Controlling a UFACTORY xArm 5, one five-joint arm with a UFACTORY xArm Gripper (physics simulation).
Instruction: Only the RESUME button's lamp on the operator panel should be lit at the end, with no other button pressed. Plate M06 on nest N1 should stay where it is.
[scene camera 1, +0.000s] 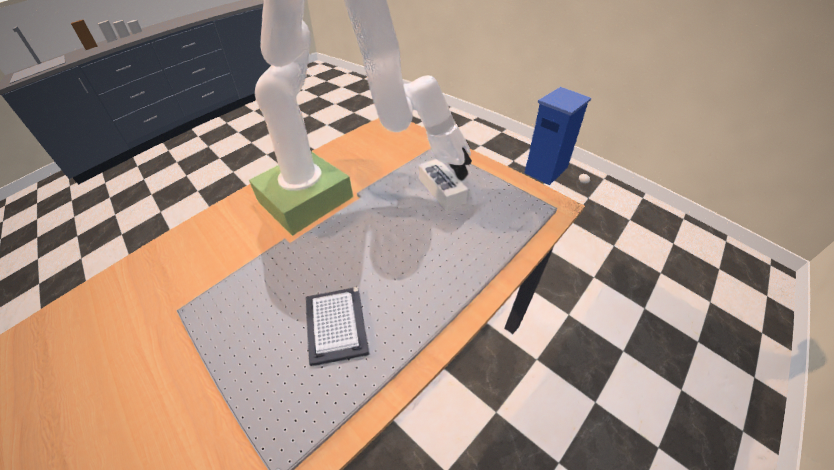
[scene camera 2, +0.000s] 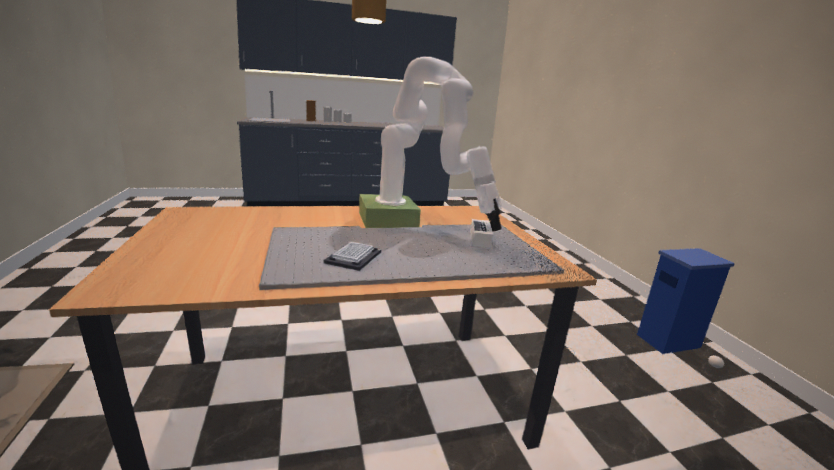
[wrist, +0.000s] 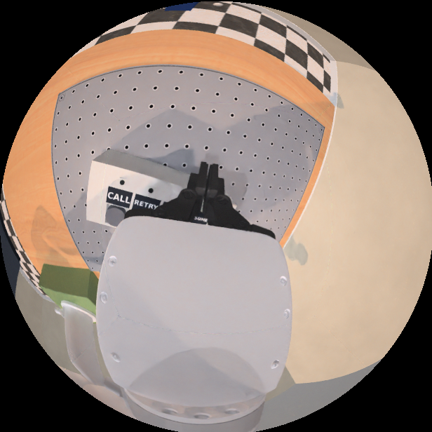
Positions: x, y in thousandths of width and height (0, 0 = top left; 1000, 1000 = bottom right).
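Note:
I can see a white operator panel (wrist: 272, 413), and there is a plate M06 (scene camera 1: 401, 688) as well as a nest N1 (scene camera 1: 413, 754). The wrist view does not show the plate M06, hidden by my gripper. As for my gripper (scene camera 1: 556, 378), I also find it in scene camera 2 (scene camera 2: 595, 490) and in the wrist view (wrist: 478, 404).

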